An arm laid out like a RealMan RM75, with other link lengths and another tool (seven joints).
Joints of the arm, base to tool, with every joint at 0 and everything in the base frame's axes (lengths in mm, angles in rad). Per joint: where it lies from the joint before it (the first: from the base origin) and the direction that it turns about. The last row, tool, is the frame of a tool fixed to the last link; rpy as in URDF.
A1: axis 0 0 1 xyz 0.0 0.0 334.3
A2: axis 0 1 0 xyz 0.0 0.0 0.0
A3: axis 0 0 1 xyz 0.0 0.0 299.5
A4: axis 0 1 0 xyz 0.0 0.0 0.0
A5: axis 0 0 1 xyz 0.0 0.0 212.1
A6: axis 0 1 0 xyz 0.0 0.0 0.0
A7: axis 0 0 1 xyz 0.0 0.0 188.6
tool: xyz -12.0 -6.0 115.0 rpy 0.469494 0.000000 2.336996
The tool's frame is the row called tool.
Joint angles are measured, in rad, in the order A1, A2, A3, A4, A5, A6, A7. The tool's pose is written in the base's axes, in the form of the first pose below.
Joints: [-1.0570, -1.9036, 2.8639, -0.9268, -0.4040, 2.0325, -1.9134]
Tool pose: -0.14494, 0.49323, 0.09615, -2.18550, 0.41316, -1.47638
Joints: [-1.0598, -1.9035, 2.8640, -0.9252, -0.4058, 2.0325, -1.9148]
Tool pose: -0.14295, 0.49360, 0.09612, -2.18298, 0.41217, -1.47844
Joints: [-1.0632, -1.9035, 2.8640, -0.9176, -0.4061, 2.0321, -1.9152]
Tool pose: -0.14019, 0.49337, 0.09468, -2.17878, 0.40606, -1.48175
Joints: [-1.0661, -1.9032, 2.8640, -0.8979, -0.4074, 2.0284, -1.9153]
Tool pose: -0.13621, 0.49268, 0.09136, -2.16866, 0.39335, -1.48433
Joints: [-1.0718, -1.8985, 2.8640, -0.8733, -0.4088, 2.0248, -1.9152]
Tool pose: -0.13062, 0.49262, 0.08930, -2.15801, 0.38059, -1.49112
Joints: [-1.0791, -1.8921, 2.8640, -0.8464, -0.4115, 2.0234, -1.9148]
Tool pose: -0.12352, 0.49224, 0.08778, -2.14561, 0.36653, -1.50171
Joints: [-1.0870, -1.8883, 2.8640, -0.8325, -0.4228, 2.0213, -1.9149]
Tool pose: -0.11592, 0.49375, 0.08881, -2.13222, 0.36600, -1.51245
